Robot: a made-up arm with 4 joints.
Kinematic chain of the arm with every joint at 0, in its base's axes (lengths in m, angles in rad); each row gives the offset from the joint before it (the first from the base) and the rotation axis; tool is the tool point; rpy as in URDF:
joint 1: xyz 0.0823 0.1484 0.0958 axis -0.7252 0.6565 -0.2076
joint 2: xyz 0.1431 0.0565 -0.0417 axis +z
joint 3: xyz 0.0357 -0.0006 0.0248 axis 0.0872 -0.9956 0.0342
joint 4: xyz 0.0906 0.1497 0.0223 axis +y
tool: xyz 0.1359 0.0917 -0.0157 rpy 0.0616 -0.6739 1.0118
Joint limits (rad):
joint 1: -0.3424..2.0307
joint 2: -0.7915..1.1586
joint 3: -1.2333..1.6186
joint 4: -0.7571..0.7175
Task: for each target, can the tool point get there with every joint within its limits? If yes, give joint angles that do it. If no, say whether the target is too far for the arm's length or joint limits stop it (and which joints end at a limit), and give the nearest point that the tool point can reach.
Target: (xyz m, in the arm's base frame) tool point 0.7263 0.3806 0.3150
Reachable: no: too far | nearest point 0.5409 0.3196 0.2445 | short by 0.207 m
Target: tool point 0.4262 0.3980 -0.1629
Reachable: yes | joints 0.4745 0.1771 -0.4417 -0.5658
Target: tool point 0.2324 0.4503 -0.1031
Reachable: yes | joints 1.0865 0.8404 0.6809 -0.3143
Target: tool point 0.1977 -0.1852 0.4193
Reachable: no: joint limits stop it (at a limit: joint 1, joint 2, joint 3, joint 4) | nearest point -0.0555 0.1405 0.2643 | short by 0.441 m
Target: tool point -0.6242 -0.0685 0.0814
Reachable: no: too far | nearest point -0.2473 0.0644 -0.0307 | short by 0.415 m
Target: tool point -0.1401 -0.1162 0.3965
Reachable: no: joint limits stop it (at a limit: joint 1, joint 2, joint 3, joint 4) | nearest point -0.0555 0.1405 0.2643 | short by 0.301 m
